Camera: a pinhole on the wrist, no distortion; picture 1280 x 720 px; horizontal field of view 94.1 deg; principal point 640.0 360.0 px. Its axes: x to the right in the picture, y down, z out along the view. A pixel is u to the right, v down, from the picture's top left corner.
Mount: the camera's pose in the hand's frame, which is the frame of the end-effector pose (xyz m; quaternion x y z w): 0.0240 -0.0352 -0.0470 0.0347 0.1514 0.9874 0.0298
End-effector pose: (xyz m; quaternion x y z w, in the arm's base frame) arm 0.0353 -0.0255 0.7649 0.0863 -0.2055 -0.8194 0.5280
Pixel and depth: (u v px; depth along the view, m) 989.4 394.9 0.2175
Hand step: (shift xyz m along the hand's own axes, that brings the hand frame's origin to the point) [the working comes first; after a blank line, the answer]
In the camera's frame: 0.1276 0.0127 0.2175

-0.0868 0.0261 0.1714
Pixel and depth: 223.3 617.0 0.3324
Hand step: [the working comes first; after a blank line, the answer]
In the camera's frame: -0.2325 0.1434 0.3324

0.2744 -0.0892 0.2987
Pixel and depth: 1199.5 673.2 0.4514
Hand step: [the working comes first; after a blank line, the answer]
In the camera's frame: 0.4239 0.2373 0.4514

-0.3746 -0.0978 0.4793
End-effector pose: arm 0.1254 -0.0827 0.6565 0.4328 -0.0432 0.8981 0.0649
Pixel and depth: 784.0 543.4 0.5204
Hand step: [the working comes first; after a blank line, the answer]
In the camera's frame: 0.1258 0.1602 0.5204

-0.0686 -0.0245 0.5040
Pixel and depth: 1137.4 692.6 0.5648
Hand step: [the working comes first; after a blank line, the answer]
In the camera's frame: 0.4715 0.3153 0.5648

-0.4170 -0.1351 0.6135
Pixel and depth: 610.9 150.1 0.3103
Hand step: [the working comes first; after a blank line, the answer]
In the camera's frame: -0.0152 -0.1093 0.3103

0.0684 0.1600 0.2145
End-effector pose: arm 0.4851 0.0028 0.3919 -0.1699 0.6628 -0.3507 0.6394
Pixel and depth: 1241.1 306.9 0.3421
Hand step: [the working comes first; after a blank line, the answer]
In the camera's frame: 0.3452 -0.0305 0.3421

-0.2917 0.1194 0.2900
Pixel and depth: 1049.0 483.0 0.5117
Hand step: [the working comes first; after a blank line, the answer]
In the camera's frame: 0.3513 0.1056 0.5117

-0.2912 0.0405 0.4927
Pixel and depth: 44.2 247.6 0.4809
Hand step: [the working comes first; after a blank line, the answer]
In the camera's frame: -0.4809 -0.0907 0.4809

0.5446 0.1606 0.3548
